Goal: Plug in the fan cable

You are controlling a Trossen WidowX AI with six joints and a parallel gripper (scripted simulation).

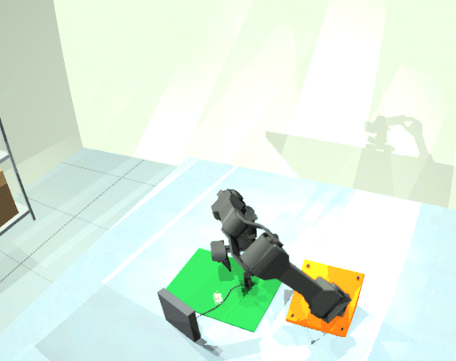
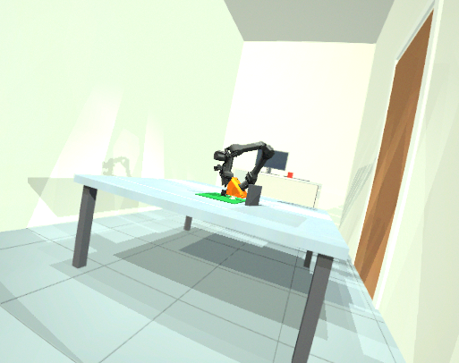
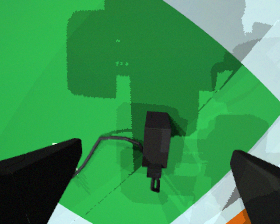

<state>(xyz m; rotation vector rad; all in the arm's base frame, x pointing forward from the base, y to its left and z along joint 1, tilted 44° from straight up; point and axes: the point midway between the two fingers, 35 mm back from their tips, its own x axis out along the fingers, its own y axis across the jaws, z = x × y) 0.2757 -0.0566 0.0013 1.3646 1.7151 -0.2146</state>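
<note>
Right now the dark grey fan plug is 1 cm to the left of my gripper tip and 4 cm below it. Also, from my gripper tip: fan: 8 cm ahead, 22 cm to the left; green board: 6 cm ahead, 4 cm to the left, 8 cm below; white four-pin header: 5 cm ahead, 9 cm to the left, 6 cm below.
</note>
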